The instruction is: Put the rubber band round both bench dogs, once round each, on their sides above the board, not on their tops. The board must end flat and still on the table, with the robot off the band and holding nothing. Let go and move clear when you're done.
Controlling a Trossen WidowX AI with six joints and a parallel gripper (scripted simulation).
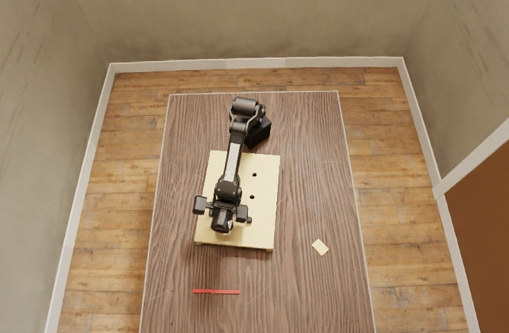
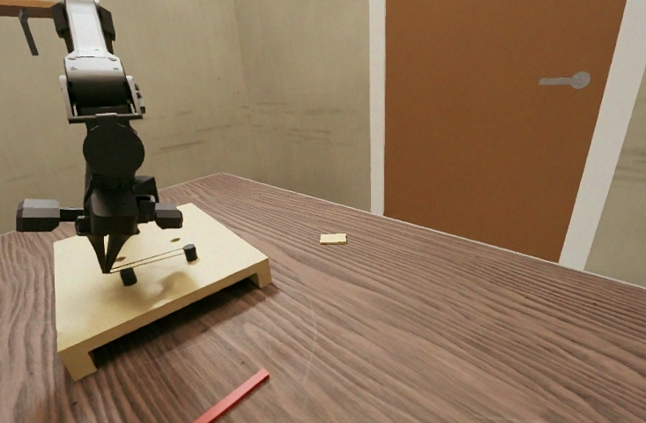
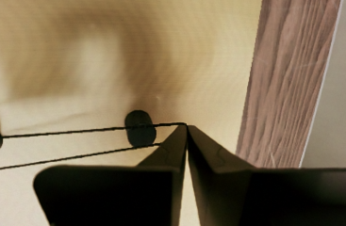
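My hand is 110 mm past the cream board, 90 mm above it and 50 mm to the right of it. From my hand the other things lie so: tan block 380 mm to the left, 110 mm below, 20 mm ahead; red strip 250 mm ahead, 110 mm below, 40 mm to the left.
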